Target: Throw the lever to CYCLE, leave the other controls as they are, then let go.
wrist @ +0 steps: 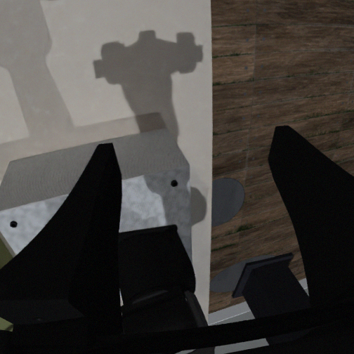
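Observation:
The control box (95, 175) shows at the lower left, with a grey ribbed side and a pale mottled metal face carrying two dark screws. A black block-like part (156, 252) stands at the lower part of this face; whether it belongs to the lever cannot be told. No lever handle and no CYCLE marking can be made out. My gripper (195, 150) is open, with its two black fingers wide apart and no object between them. The left finger overlaps the box in the view and hides part of its face; the right finger is over the wooden floor side.
The pale table top (192, 115) ends at a straight edge right of the box. Beyond it lies a brown plank floor (290, 75) with a grey disc (227, 201) and a dark flat-topped object (270, 280). An olive-green part (4, 257) shows at the left edge. Shadows fall across the table.

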